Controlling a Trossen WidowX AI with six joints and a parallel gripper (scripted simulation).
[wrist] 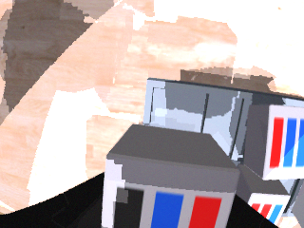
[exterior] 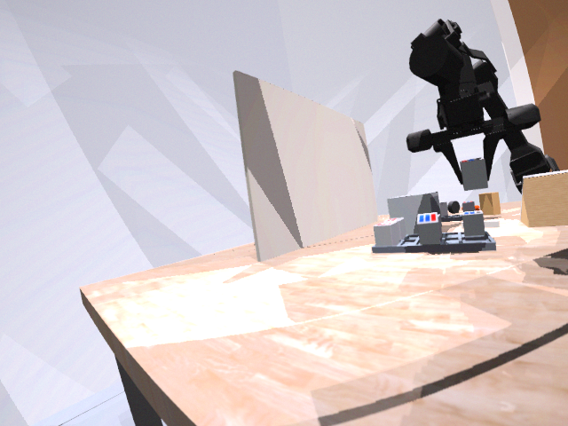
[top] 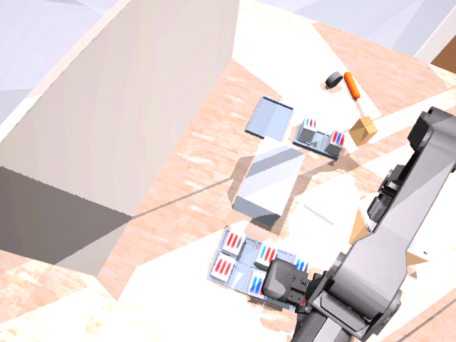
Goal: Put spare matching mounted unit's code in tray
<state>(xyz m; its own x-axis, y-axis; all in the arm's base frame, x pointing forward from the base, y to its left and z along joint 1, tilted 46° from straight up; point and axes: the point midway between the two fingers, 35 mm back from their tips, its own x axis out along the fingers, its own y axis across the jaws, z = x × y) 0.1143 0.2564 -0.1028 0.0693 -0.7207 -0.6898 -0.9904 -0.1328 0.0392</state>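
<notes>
The rack lies 9 cm ahead of my gripper tip, 2 cm to the right of it and 10 cm below it. Also, from my gripper tip: beige panel 41 cm ahead, 19 cm to the right, 12 cm above; spare 3 cm above.
</notes>
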